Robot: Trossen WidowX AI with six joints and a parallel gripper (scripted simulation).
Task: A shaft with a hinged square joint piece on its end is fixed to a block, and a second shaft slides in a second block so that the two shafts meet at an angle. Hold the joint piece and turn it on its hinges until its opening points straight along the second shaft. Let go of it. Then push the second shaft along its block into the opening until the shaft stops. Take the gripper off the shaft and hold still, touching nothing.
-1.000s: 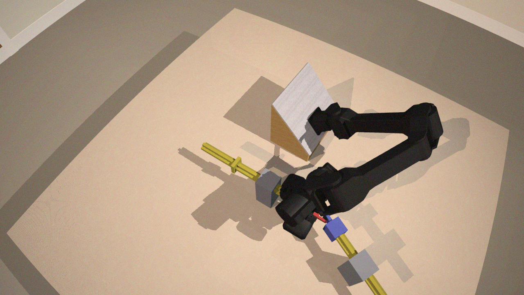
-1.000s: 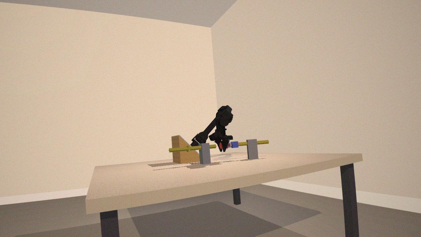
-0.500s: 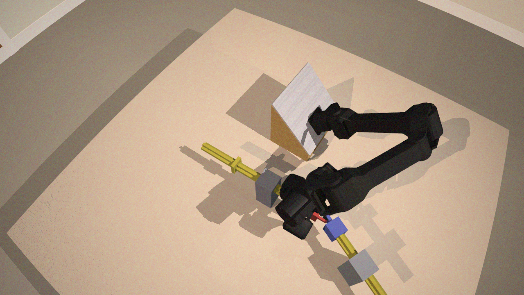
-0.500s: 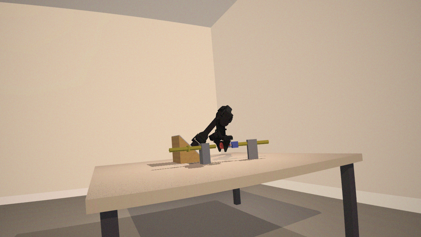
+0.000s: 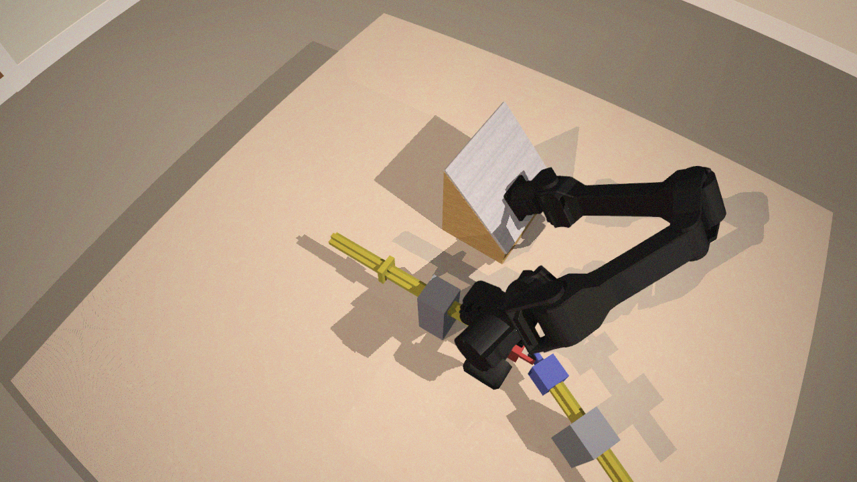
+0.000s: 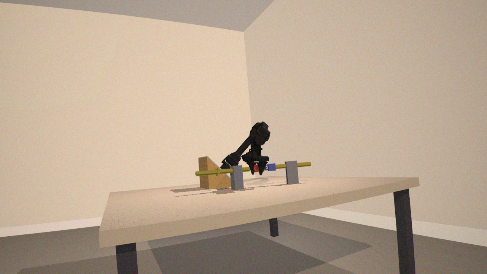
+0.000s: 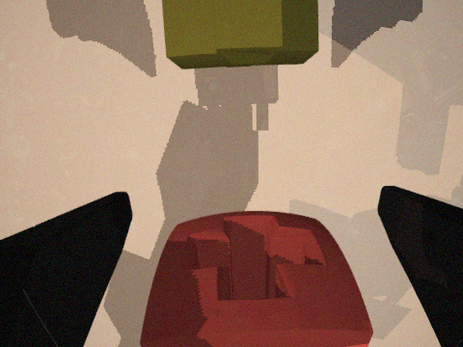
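My gripper tip is 2 cm to the right of the red joint piece and 4 cm below it.
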